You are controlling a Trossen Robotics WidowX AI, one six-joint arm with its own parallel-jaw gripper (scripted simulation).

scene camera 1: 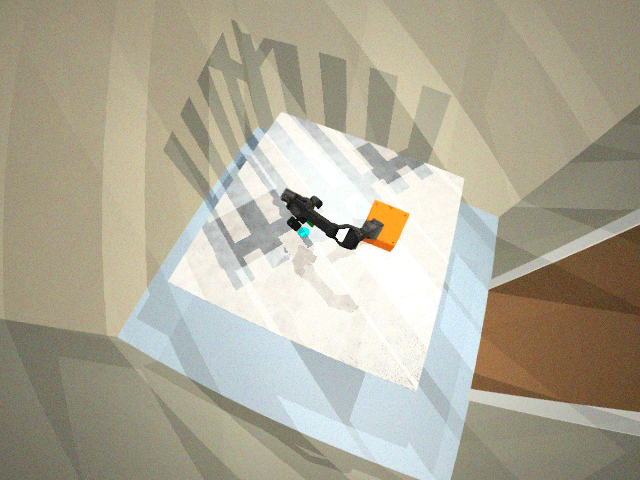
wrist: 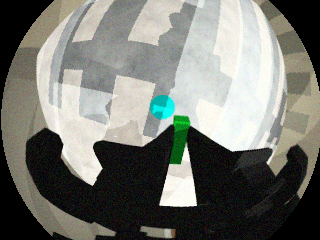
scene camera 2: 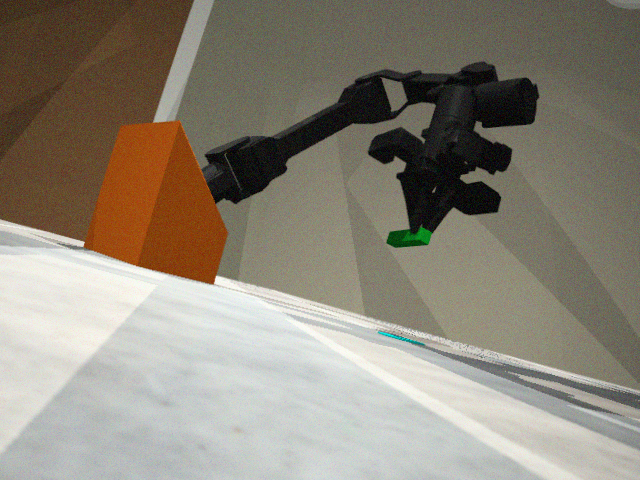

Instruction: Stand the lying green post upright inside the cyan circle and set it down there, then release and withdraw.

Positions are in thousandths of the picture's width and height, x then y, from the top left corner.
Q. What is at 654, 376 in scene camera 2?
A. The gripper.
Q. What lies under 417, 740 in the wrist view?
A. The gripper.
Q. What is the gripper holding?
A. A green post.
